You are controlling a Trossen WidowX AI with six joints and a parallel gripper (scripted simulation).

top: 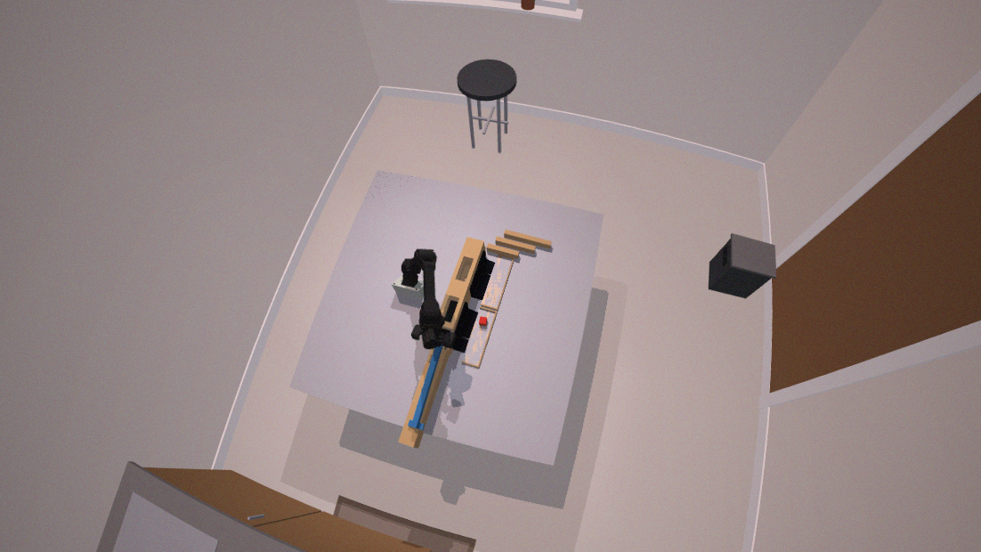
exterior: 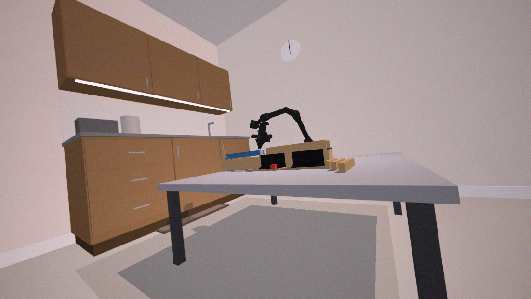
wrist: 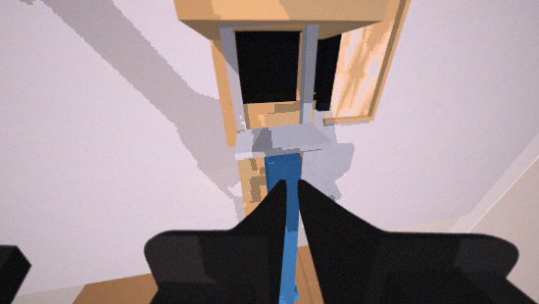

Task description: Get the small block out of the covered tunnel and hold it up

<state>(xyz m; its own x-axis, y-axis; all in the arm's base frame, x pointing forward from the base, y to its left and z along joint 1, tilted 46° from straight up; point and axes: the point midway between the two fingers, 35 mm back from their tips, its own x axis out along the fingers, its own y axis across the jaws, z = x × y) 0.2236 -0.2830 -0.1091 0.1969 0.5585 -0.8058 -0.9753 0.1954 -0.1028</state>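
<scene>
Now: gripper tip 19 cm to the right of the red block, 15 cm short of it and 14 cm above it. The rest, counted from my gripper tip: covered tunnel (9 cm below, 7 cm to the left, 3 cm ahead).
</scene>
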